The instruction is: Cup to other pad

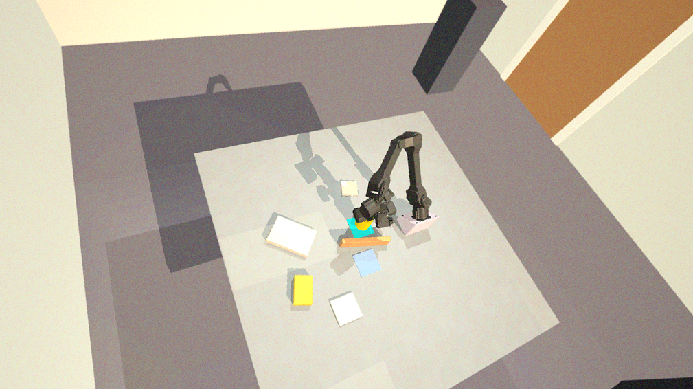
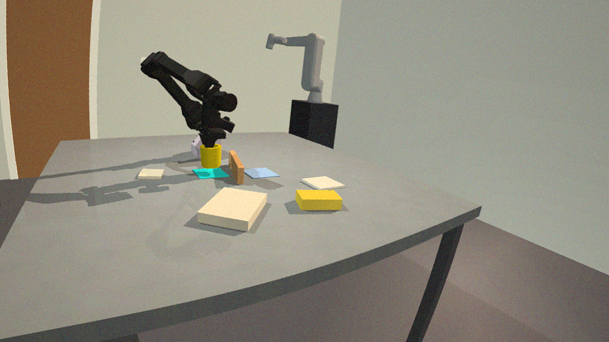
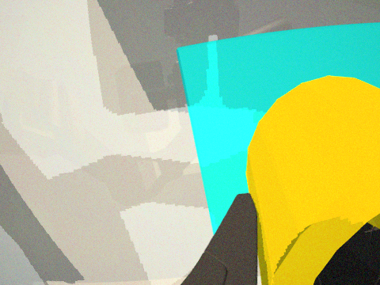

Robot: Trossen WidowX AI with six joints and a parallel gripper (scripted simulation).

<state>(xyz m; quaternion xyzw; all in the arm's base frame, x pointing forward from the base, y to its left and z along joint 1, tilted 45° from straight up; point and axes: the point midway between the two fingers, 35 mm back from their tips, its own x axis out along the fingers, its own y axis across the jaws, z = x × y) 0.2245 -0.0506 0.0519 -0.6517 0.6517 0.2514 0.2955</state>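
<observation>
The cyan pad lies 30 mm ahead of my gripper tip and 60 mm below it. From my gripper tip the other things lie so: yellow cup (20 mm ahead); green marble (30 mm ahead, 20 mm to the right, 20 mm below); blue marble (20 mm ahead, 20 mm to the right, 20 mm below).
</observation>
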